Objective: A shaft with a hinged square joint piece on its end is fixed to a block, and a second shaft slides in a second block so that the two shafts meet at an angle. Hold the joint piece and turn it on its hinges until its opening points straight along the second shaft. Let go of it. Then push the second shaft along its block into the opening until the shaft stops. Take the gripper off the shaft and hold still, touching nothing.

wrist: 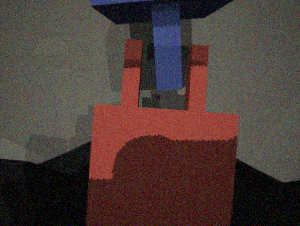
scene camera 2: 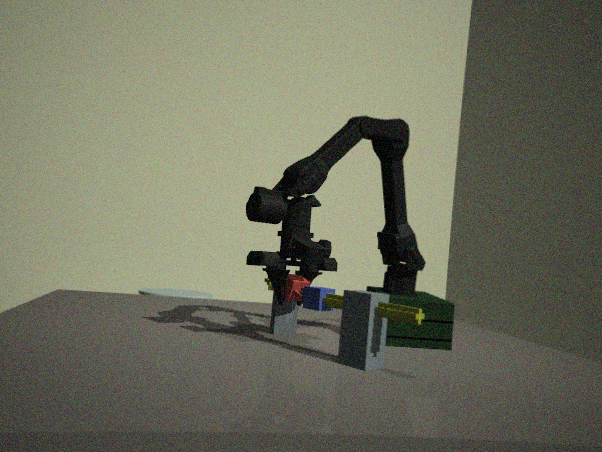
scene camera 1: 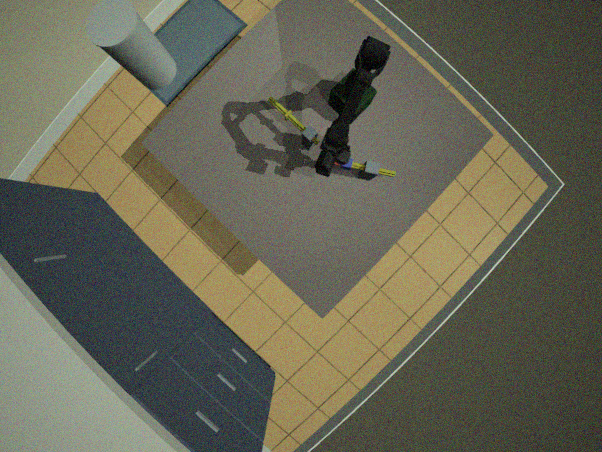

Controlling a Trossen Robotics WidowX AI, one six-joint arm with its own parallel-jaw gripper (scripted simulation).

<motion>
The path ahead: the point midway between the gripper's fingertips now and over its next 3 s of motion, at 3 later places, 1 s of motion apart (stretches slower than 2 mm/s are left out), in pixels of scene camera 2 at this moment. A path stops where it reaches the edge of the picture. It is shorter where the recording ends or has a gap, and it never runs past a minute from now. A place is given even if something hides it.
The gripper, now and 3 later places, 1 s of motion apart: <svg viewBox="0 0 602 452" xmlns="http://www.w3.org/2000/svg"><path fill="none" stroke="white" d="M290 305L295 310L294 294L294 259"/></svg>
</motion>
